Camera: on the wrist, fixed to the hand. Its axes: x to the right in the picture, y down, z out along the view.
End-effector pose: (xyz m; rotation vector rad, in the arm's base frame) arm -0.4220 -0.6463 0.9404 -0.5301 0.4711 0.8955
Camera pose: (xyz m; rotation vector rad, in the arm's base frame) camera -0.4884 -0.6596 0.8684 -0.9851 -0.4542 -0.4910
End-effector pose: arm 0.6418 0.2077 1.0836 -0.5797 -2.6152 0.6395
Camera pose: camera 0.6962 0.2852 1.1120 1.4418 -2.4222 -0.4828
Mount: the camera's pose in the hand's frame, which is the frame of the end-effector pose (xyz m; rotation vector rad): -0.0016 0.0647 -0.0747 -0.5002 -0.2480 -1.5851
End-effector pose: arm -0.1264 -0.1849 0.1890 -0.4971 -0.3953 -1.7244
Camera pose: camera -0.0713 -0.2354 0.1244 0.6757 0.4690 2.6432
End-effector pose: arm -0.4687 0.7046 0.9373 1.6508 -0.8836 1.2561
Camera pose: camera -0.5544 0.7490 0.9588 1.4222 0.1524 -0.2555
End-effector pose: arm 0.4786 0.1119 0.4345 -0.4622 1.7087 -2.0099
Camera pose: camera 0.4485 0.1668 0.3580 1.7782 -1.1332 1.2890
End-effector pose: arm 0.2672 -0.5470 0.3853 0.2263 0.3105 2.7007
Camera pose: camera 0.2289 -0.6189 0.3294 0.0777 -0.2235 1.0919
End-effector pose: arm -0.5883 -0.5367 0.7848 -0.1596 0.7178 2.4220
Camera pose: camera -0.6285 -0.6207 0.7516 -0.4126 -0.2040 0.9755
